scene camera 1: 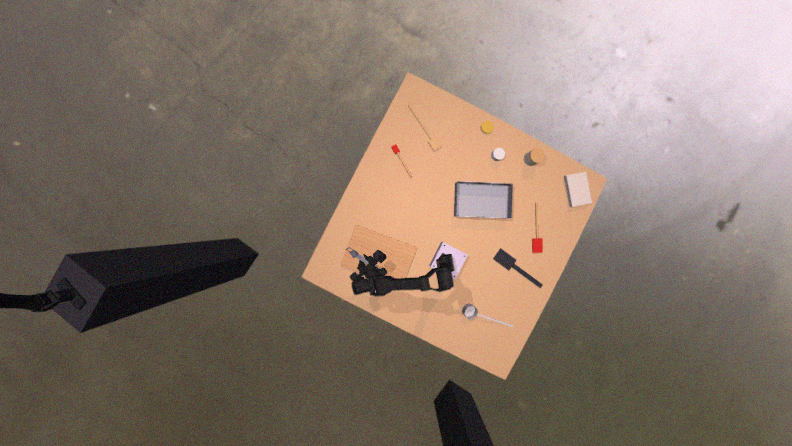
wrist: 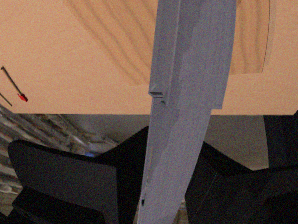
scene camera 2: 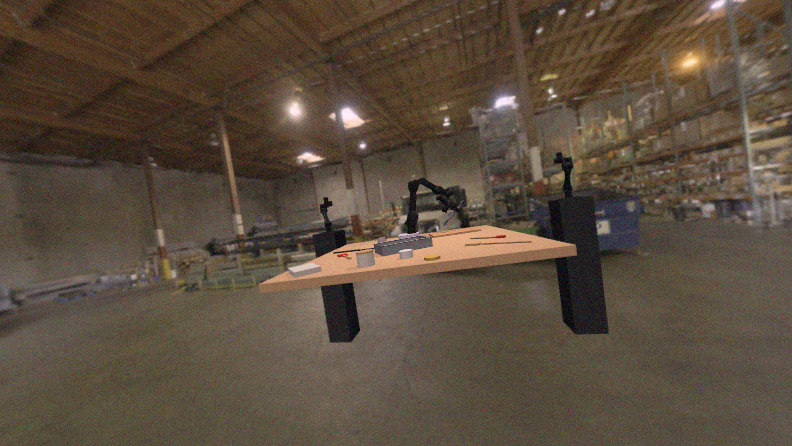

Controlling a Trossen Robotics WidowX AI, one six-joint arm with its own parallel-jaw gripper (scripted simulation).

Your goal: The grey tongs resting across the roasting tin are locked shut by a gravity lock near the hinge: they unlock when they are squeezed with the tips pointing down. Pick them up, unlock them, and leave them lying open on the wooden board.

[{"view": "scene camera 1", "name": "white block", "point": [577,187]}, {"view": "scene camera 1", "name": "wooden board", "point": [400,255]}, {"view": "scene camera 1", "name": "roasting tin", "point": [472,199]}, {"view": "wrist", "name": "gripper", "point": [165,134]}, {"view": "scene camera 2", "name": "roasting tin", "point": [392,247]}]
